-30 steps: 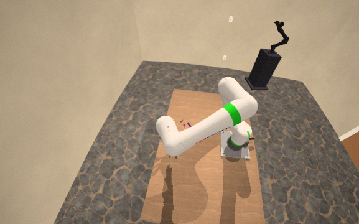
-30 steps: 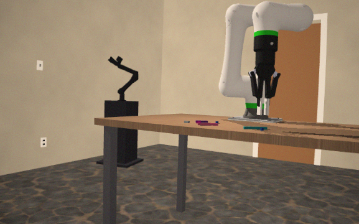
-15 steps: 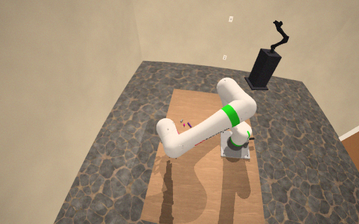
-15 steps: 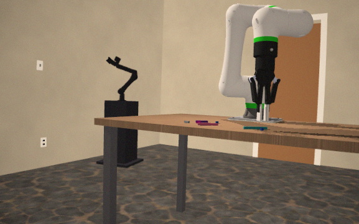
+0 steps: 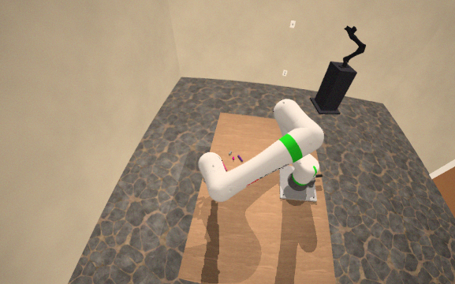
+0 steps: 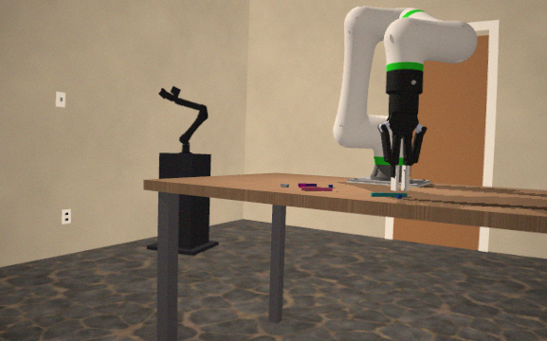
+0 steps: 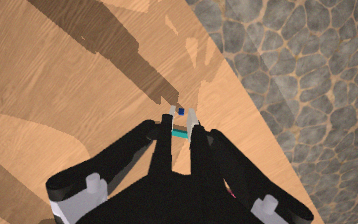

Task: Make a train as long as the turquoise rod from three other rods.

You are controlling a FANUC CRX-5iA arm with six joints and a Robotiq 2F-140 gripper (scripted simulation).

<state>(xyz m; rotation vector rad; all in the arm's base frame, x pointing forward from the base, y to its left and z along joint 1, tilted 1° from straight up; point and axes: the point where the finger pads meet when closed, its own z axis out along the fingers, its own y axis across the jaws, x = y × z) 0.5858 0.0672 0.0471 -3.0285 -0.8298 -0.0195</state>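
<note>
Now: hand 30 mm past the turquoise rod, 30 mm to the left of it and 50 mm above it. Also, from my hand: pink rod (70 mm behind, 240 mm to the right, 50 mm below); then magenta rod (140 mm behind, 300 mm to the right, 50 mm below); then purple rod (200 mm behind, 300 mm to the right, 50 mm below).
</note>
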